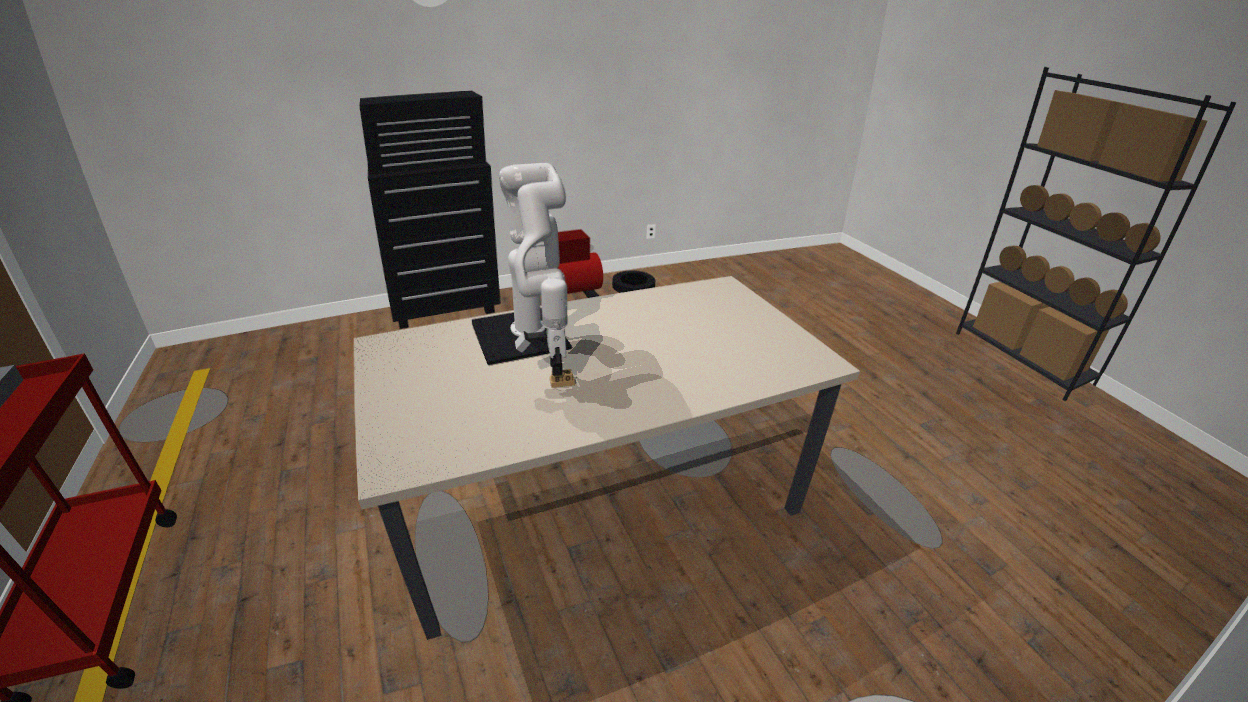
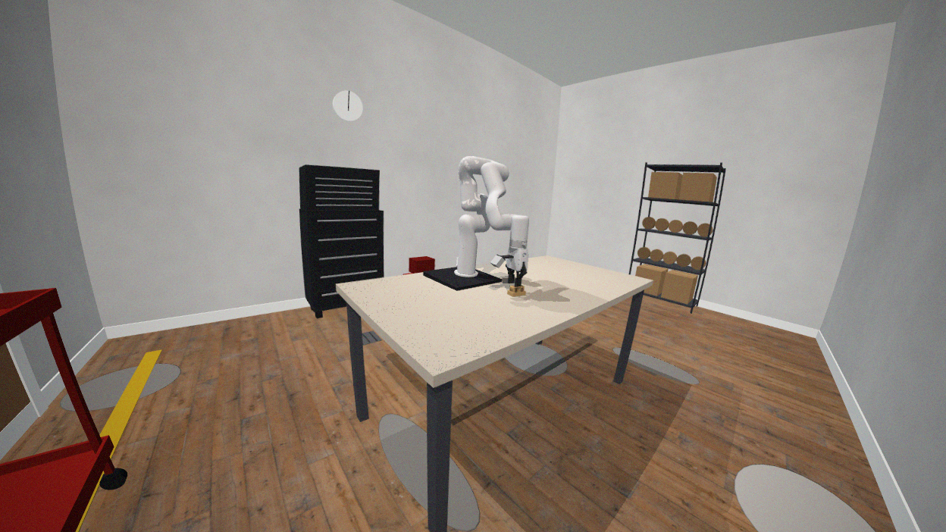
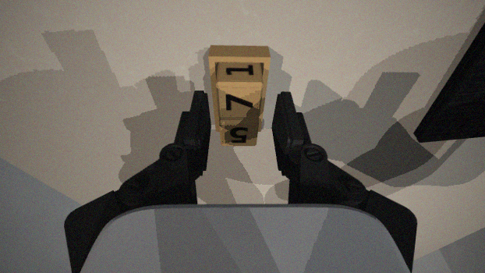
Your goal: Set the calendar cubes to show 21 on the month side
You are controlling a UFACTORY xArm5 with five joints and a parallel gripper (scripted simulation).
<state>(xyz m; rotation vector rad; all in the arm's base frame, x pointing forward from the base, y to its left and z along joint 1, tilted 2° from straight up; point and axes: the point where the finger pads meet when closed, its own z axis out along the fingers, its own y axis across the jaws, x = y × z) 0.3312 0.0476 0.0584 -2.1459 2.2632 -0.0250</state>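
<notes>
My gripper is now 40 mm above the wooden digit cube. The rest, counted from my hand: wooden tray (60 mm below, 20 mm to the left).
</notes>
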